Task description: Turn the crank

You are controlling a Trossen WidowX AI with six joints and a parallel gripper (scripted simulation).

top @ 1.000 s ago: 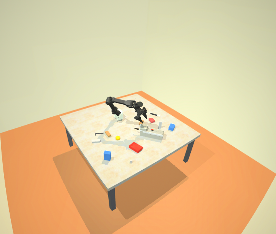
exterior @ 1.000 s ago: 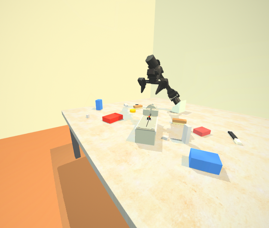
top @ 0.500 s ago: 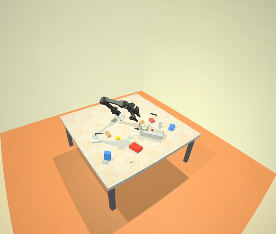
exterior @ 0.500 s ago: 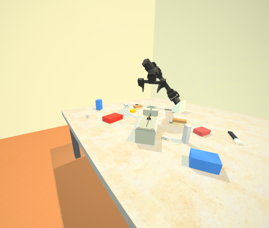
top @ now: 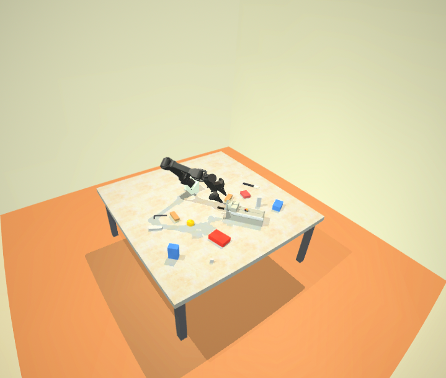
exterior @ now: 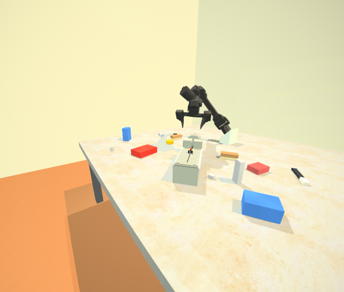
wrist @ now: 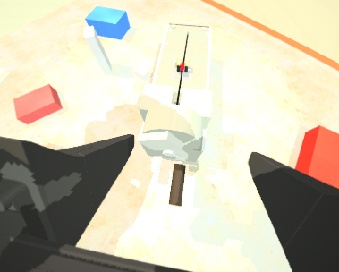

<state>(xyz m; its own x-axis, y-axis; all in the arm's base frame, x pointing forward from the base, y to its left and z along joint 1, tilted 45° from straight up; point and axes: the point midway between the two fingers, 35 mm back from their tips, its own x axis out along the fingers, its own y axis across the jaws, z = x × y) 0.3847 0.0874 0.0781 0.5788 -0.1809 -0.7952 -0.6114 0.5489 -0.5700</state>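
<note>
My gripper tip is now 7 cm above the crank and 1 cm past it. Round my gripper tip: brown crank handle: 9 cm below, 2 cm behind, 1 cm to the right; red pointer: 11 cm to the left, 11 cm ahead, 7 cm below; yellow disc: 24 cm to the right, 14 cm below, 5 cm behind.
</note>
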